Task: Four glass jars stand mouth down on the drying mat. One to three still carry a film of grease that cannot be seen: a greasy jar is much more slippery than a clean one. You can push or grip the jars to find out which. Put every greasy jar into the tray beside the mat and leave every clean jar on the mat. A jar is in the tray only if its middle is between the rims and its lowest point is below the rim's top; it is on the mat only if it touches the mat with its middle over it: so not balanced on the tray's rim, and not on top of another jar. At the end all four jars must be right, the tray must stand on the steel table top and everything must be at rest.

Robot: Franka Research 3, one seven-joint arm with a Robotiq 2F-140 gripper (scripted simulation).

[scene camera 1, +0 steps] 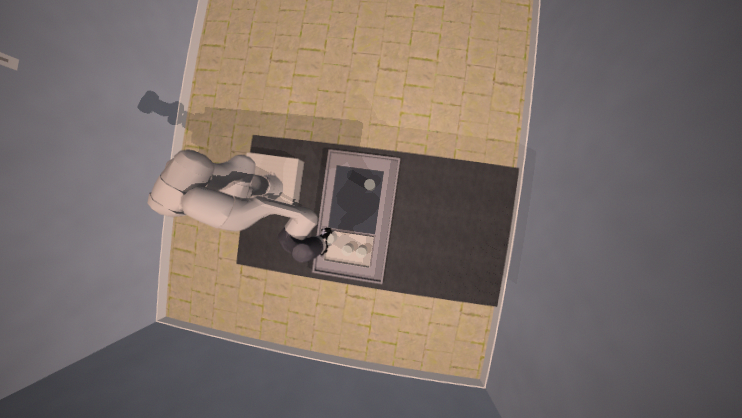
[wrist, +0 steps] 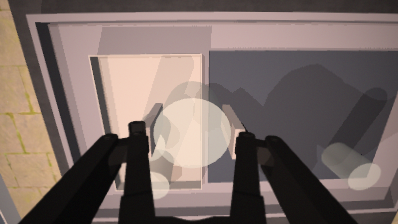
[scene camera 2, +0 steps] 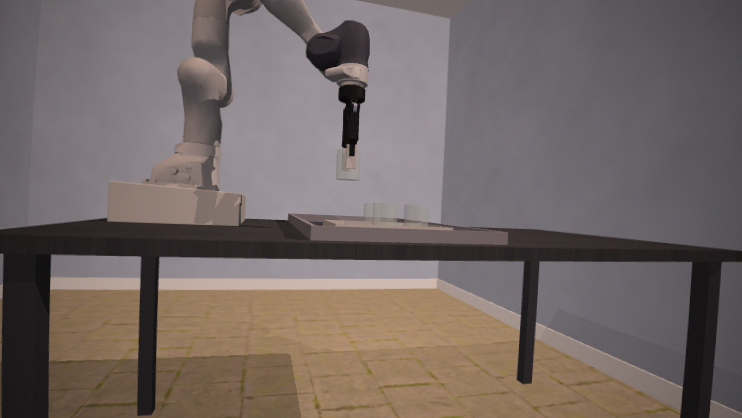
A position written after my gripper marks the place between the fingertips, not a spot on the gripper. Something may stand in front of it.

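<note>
I can see my gripper [scene camera 2: 348,169], and from the wrist, too, there is my gripper [wrist: 192,115]. A tray [scene camera 1: 334,254] is in sight, and the wrist view shows that same tray [wrist: 127,87]. I also see a jar [wrist: 192,130], a jar [wrist: 359,173] and a jar [wrist: 161,169]. A dark drying mat [wrist: 311,99] is here, and so is a grey steel top [wrist: 72,43].
</note>
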